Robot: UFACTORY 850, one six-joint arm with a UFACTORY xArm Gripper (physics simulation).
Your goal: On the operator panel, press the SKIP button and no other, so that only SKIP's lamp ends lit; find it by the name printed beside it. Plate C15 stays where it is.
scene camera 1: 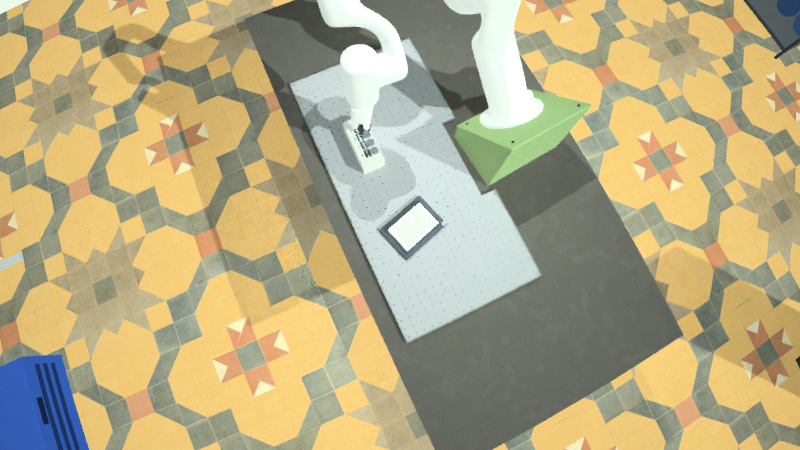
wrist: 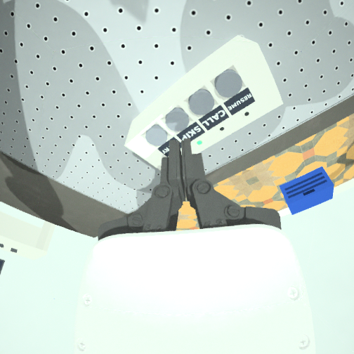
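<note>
The white operator panel has a row of grey round buttons. In the wrist view the SKIP button shows beside its SKIP label, between the CALL button and the end button, whose label is partly hidden. The SKIP lamp is lit green; the CALL lamp and RESUME lamp are dark. The end button's lamp is hidden. My gripper is shut and empty, over the label strip and off the SKIP button's face. A white plate lies in a dark holder; its name is unreadable.
The panel and plate holder are on a light perforated board over a dark mat. The green arm base stands beside the board. A blue box is farther off on the tiled floor.
</note>
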